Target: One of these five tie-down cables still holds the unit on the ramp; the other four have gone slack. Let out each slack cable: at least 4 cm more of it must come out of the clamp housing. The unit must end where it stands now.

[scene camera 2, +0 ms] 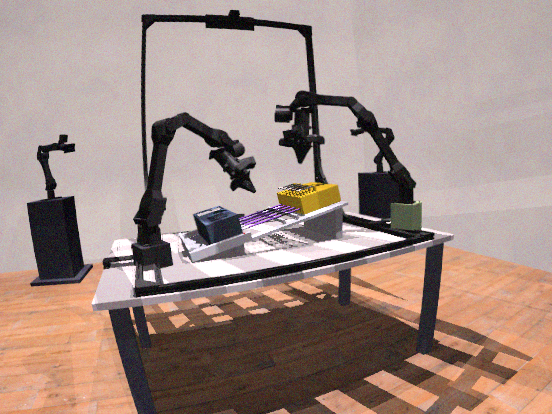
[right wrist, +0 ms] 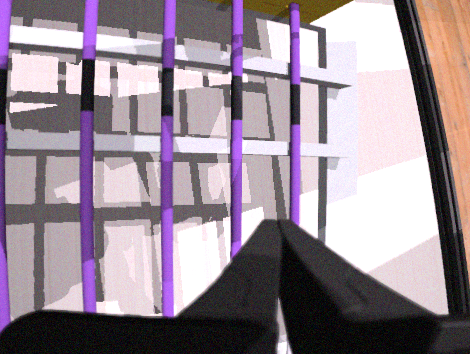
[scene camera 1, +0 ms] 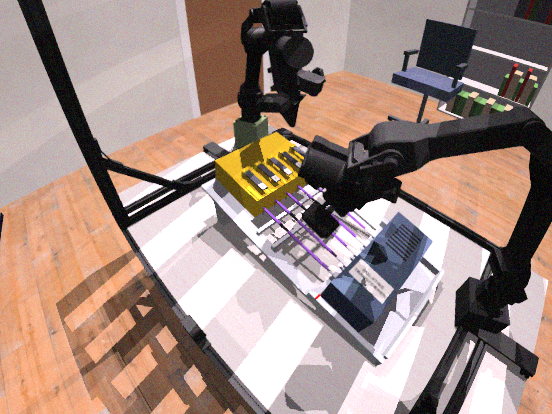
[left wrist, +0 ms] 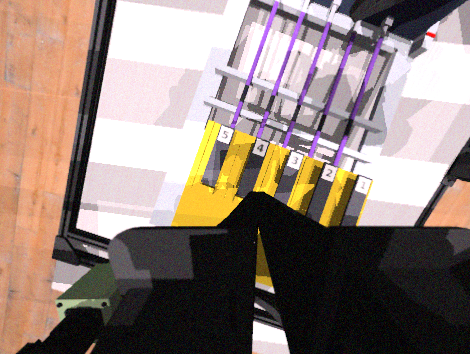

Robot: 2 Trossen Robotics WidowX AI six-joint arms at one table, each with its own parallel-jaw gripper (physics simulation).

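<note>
The yellow clamp housing (scene camera 1: 227, 172) (scene camera 2: 322, 199) (left wrist: 197, 212) sits at the high end of the ramp (scene camera 1: 342, 325) (scene camera 2: 215, 252). Dark levers stand on it beside labels 1 to 5. The dark blue unit (scene camera 1: 406, 252) (scene camera 2: 217, 226) sits at the low end. Five purple cables (scene camera 1: 295, 237) (scene camera 2: 265, 216) (left wrist: 260, 55) (right wrist: 167, 185), each with a black band, run between them; which is taut I cannot tell. My left gripper (scene camera 1: 291, 123) (scene camera 2: 300, 161) (left wrist: 256, 198) is shut and empty, high above the housing. My right gripper (scene camera 2: 254, 191) (right wrist: 274, 233) is shut and empty above the cables, partly hiding the rightmost one in its wrist view.
Two pale crossbars (left wrist: 300, 97) (right wrist: 200, 145) span the ramp beneath the cables. A green block (scene camera 1: 251, 131) (scene camera 2: 406, 216) (left wrist: 87, 291) stands at the left arm's base. A red mark (scene camera 1: 318, 296) (left wrist: 431, 35) shows on the ramp's edge near the unit. Black rails border the table.
</note>
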